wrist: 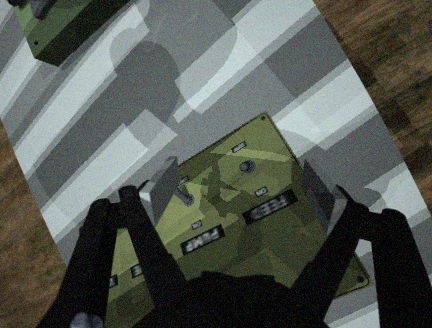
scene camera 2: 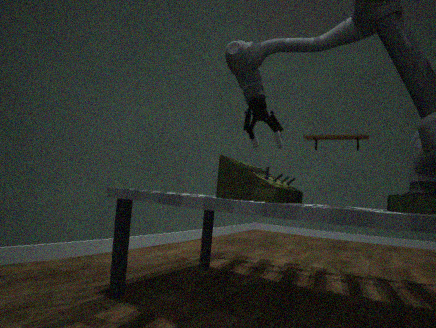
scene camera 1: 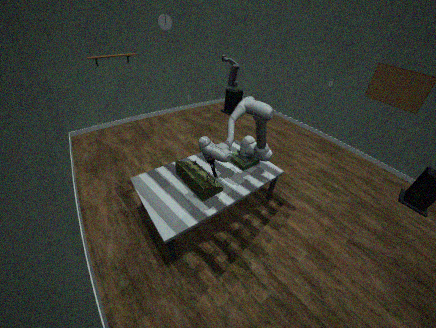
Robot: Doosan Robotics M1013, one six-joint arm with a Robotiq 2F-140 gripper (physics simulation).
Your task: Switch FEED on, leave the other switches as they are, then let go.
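Places are measured from the arm's base along level axes (x ahead, y right, z down), in metres.
Pixels of known places: gripper, fingertip midpoint: (wrist: 239, 171) (scene camera 2: 268, 146); arm's base, link origin: (scene camera 2: 430, 197) (scene camera 1: 245, 156).
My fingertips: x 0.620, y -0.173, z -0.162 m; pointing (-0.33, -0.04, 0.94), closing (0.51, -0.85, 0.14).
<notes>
For each thing: its top centre in the pictures, then the offset to it from my fingertips.
- FEED switch, top centre: (wrist: 243, 167) dx +0.001, dy +0.007, dz +0.081 m
- neighbouring PUMP switch, top centre: (wrist: 174, 196) dx -0.011, dy +0.127, dz +0.093 m
The green sloped switch box (scene camera 1: 195, 181) (scene camera 2: 240, 182) (wrist: 240, 252) stands on the striped table. In the wrist view, the FEED switch (wrist: 247, 166) shows nearly end-on between two small plates, above the blurred, upside-down FEED label (wrist: 270, 206). The neighbouring PUMP switch (wrist: 185, 196) leans the other way, towards its OFF side. In scene camera 2 one lever (scene camera 2: 267, 172) stands upright, apart from several levers that lean right; this fits FEED tilted to ON. My gripper (scene camera 1: 215, 175) (scene camera 2: 267, 146) (wrist: 239, 171) is open and empty, above the box and apart from the levers.
A second green block (scene camera 1: 244, 160) (scene camera 2: 410, 203) (wrist: 75, 32) is by the arm's base. The striped table (scene camera 1: 160, 220) (scene camera 2: 160, 198) (wrist: 345, 85) carries both. A wall shelf (scene camera 1: 112, 56) (scene camera 2: 336, 137) and another robot on a black pedestal (scene camera 1: 233, 100) are farther off.
</notes>
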